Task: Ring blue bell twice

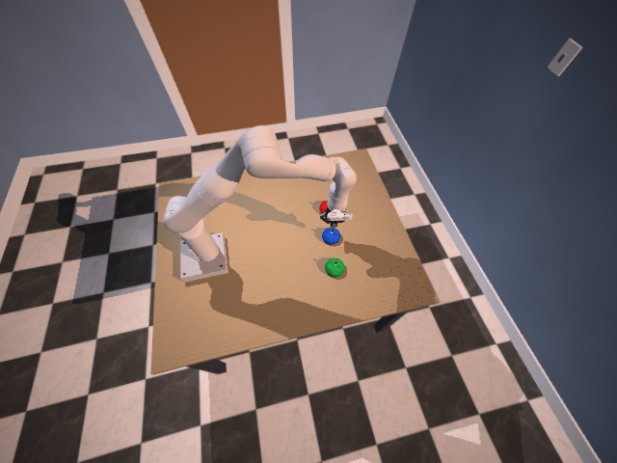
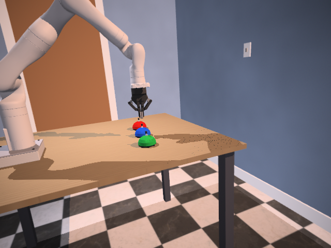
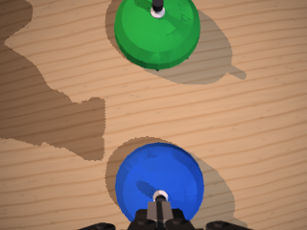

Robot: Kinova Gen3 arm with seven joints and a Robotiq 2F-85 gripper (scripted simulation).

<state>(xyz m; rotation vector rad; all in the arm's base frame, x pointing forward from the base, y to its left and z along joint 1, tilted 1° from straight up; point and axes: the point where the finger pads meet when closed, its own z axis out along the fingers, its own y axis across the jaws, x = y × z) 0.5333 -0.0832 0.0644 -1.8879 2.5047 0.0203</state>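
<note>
My hand is 8 cm above the blue bell. Round my hand: green bell 15 cm to the right, 8 cm below, 4 cm behind; then red bell 15 cm to the left, 8 cm below, 4 cm ahead.
</note>
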